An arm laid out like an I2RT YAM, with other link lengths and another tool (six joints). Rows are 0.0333 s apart.
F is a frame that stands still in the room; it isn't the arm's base.
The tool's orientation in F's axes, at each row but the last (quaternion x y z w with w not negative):
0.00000, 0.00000, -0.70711, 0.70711
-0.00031, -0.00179, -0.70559, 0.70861
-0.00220, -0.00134, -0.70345, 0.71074
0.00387, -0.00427, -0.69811, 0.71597
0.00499, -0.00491, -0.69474, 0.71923
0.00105, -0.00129, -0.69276, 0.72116
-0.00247, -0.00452, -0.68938, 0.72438
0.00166, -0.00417, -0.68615, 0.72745
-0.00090, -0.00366, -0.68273, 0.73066
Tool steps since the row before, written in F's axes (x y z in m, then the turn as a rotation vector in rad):
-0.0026, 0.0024, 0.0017, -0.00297, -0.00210, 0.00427
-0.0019, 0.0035, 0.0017, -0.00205, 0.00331, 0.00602
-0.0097, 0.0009, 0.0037, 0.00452, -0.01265, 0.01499
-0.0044, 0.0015, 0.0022, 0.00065, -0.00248, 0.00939
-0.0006, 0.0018, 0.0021, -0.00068, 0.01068, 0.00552
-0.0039, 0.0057, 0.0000, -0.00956, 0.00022, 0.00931
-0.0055, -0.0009, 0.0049, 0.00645, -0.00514, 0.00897
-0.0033, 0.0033, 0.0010, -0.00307, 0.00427, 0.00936
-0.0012, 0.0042, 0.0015, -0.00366, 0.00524, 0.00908
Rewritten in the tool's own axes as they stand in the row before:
-0.0024, -0.0026, 0.0017, 0.00210, -0.00297, 0.00427
-0.0035, -0.0019, 0.0017, -0.00330, -0.00202, 0.00603
-0.0010, -0.0097, 0.0037, 0.01277, 0.00437, 0.01493
-0.0016, -0.0043, 0.0023, 0.00250, 0.00070, 0.00938
-0.0018, -0.0005, 0.0021, -0.01070, -0.00023, 0.00553
-0.0059, -0.0037, 0.0000, -0.00060, -0.00951, 0.00934
0.0007, -0.0055, 0.0049, 0.00554, 0.00621, 0.00890
-0.0035, -0.0031, 0.0010, -0.00441, -0.00274, 0.00940
-0.0043, -0.0009, 0.0015, -0.00542, -0.00326, 0.00913

